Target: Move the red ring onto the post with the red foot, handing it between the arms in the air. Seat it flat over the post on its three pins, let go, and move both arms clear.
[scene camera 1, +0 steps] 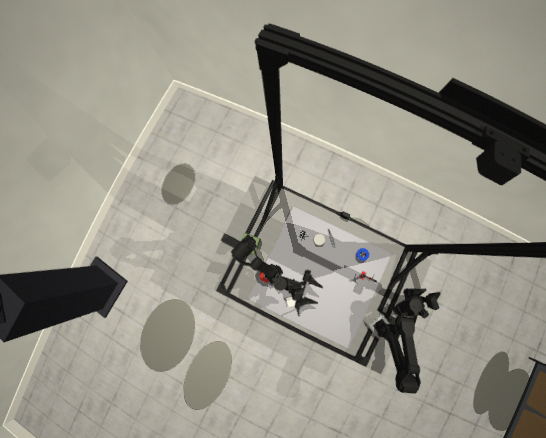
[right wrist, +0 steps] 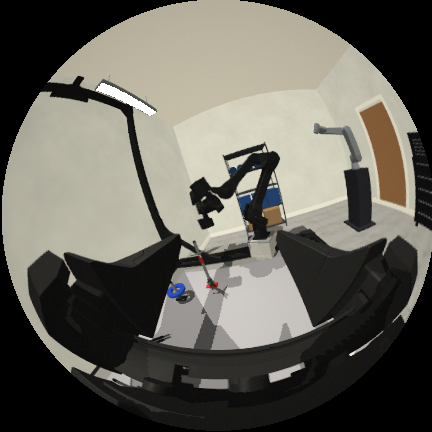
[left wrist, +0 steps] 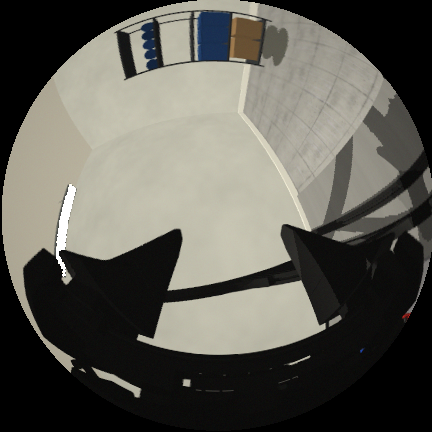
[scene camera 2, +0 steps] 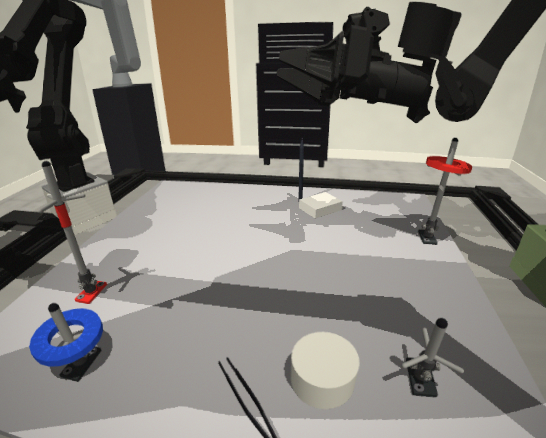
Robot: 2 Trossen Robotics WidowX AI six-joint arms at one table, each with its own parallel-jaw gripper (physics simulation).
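Where they show: left gripper, fingertip midpoint: [scene camera 1: 432, 291] [right wrist: 195, 212] [left wrist: 232, 232]; right gripper, fingertip midpoint: [scene camera 1: 320, 295] [right wrist: 229, 237] [scene camera 2: 277, 64]; left arm's base, origin of the base link: [scene camera 1: 380, 326] [right wrist: 261, 235] [scene camera 2: 73, 183].
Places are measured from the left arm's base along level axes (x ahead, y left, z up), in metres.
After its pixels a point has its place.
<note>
The red ring [scene camera 2: 431, 162] {x 0.591, y 0.315, z 0.068 m} [scene camera 1: 264, 277] {x 0.607, y 0.358, z 0.066 m} is around the grey post with a black foot [scene camera 2: 439, 200] {x 0.614, y 0.332, z 0.002 m} at the right of scene camera 2, near its top. The post with the red foot [scene camera 2: 73, 245] {x 0.271, y -0.105, z 0.010 m} [right wrist: 212, 285] {x 0.271, y -0.096, z -0.068 m} [scene camera 1: 363, 275] {x 0.275, y -0.100, z -0.041 m} stands upright at the left of scene camera 2. It has thin pins near its top, a red band below them and no ring on it. My right gripper [scene camera 1: 319, 294] {x 0.400, y 0.168, z 0.207 m} [scene camera 2: 280, 62] {x 0.400, y 0.168, z 0.207 m} [right wrist: 229, 237] {x 0.400, y 0.168, z 0.207 m} is open and empty, high above the table between the two posts. My left gripper [left wrist: 232, 232] {x 0.073, y -0.289, z 0.178 m} is open and empty, raised and facing the wall.
A blue ring [scene camera 2: 92, 327] {x 0.393, y -0.146, z -0.023 m} [scene camera 1: 367, 256] {x 0.353, y -0.181, z -0.022 m} is around a shorter post near the red foot. A white cylinder [scene camera 2: 325, 367] {x 0.600, y -0.027, z -0.038 m}, a short pinned post [scene camera 2: 436, 340] {x 0.678, y 0.032, z -0.006 m} and black tweezers [scene camera 2: 245, 397] {x 0.544, y -0.081, z -0.073 m} are nearer scene camera 2. A white block [scene camera 2: 320, 205] {x 0.407, y 0.297, z -0.053 m} lies farther back. A green block [scene camera 2: 532, 260] {x 0.769, y 0.310, z -0.045 m} is at the right.
</note>
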